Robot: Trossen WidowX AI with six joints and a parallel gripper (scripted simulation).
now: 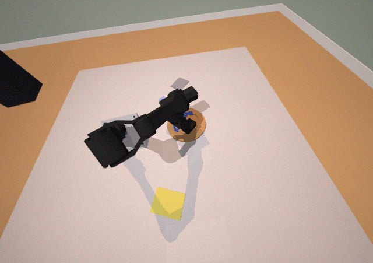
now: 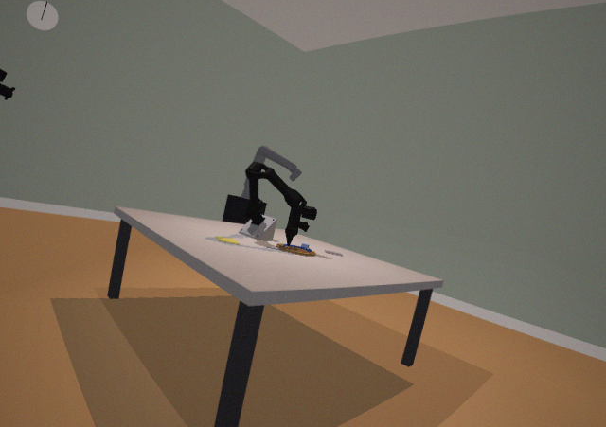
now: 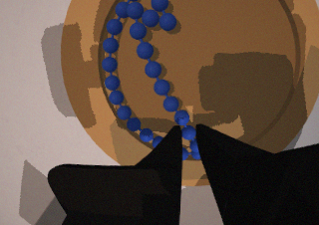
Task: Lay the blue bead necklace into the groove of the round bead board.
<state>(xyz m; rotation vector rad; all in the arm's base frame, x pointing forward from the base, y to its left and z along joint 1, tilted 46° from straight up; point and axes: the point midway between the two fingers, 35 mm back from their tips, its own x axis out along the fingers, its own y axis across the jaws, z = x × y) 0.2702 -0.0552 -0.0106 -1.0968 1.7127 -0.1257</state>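
Now: the round bead board 4 cm ahead of my gripper tip, 1 cm to the left of it and 1 cm below it. Round my gripper tip: yellow square patch 12 cm behind, 31 cm to the right, 1 cm below; then flat grey tile 8 cm ahead, 32 cm to the left, 1 cm below; then light blue cube 4 cm behind, 21 cm to the left, 1 cm below.
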